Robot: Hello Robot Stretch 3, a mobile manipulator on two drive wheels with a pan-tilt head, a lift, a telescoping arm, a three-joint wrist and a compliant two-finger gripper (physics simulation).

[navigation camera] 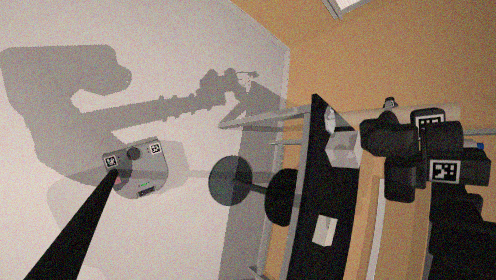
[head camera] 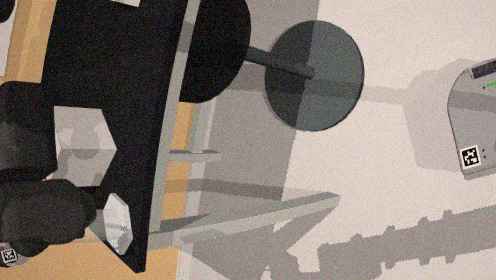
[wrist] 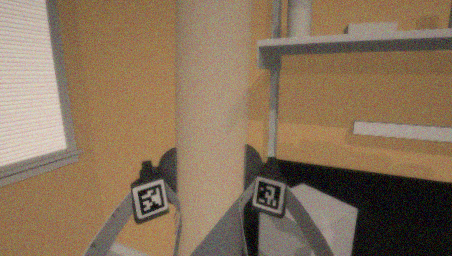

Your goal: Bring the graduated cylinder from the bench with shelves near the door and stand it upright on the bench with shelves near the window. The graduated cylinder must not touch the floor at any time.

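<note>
The graduated cylinder is pale and translucent, upright in the wrist view, with its many-sided foot near the black bench top's corner. My gripper is shut on its body, one finger on each side. The black bench top belongs to a bench with shelves, with a window to its left in the wrist view. In the head and navigation views the foot overlaps the top's end; I cannot tell whether it touches. The gripper's dark wrist hides part of the cylinder in the head view.
A pale box stands on the top close beside the foot. A smaller pale block lies farther along. A shelf carries a pale container. A round stool stands beside the bench. My base is on the floor.
</note>
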